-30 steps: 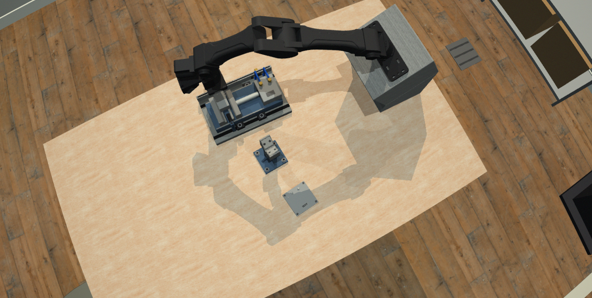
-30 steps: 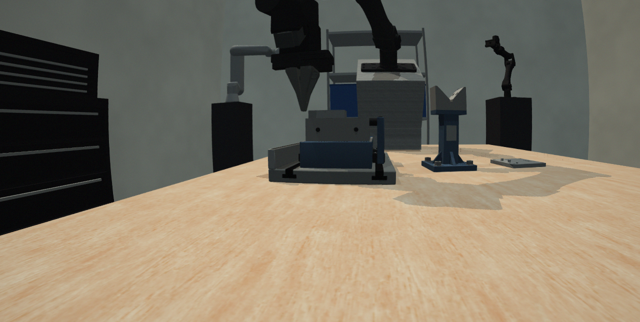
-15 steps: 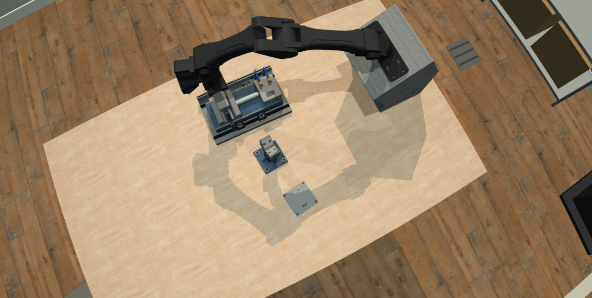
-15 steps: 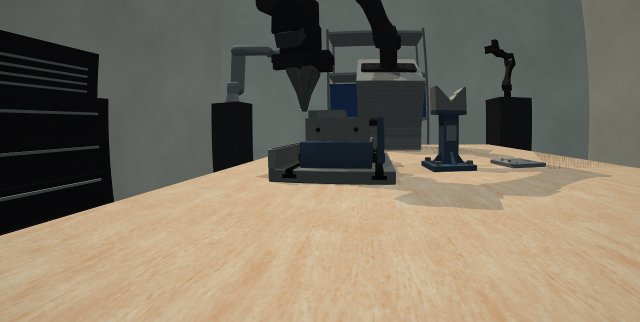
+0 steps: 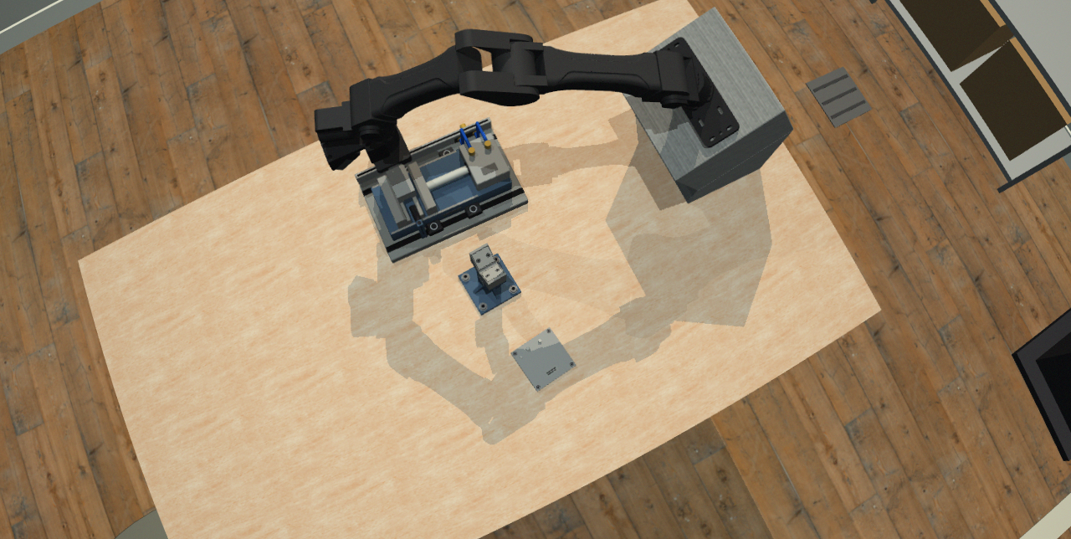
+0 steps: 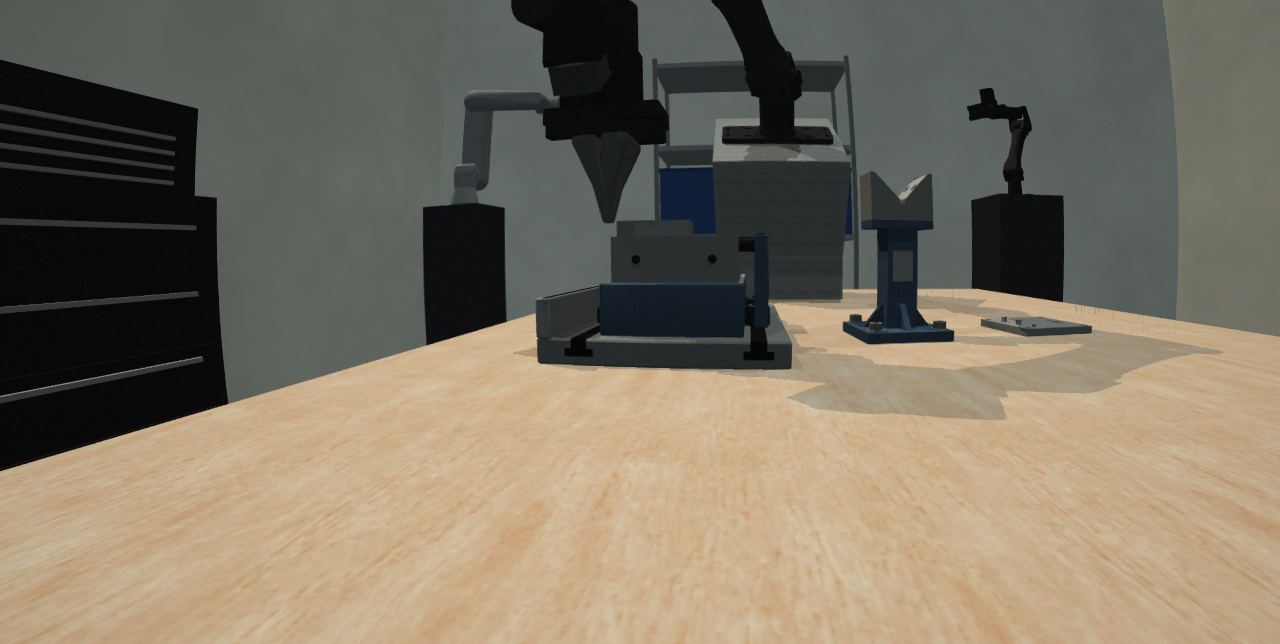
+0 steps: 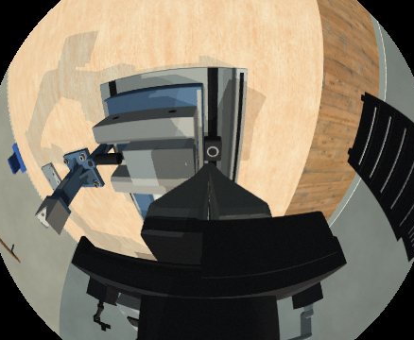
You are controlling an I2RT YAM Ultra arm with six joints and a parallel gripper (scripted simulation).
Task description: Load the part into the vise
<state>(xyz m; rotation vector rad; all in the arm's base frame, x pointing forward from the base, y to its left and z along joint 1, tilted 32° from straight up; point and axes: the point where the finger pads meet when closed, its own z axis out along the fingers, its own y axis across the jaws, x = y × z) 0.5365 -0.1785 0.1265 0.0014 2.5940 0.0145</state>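
The part lies 40 mm to the left of my hand and 30 mm below it. Round my hand: work stop rod 110 mm to the left, 30 mm below; then fixed jaw 30 mm ahead, 60 mm to the left, 40 mm below; then vise 70 mm behind, 60 mm to the left, 80 mm below.
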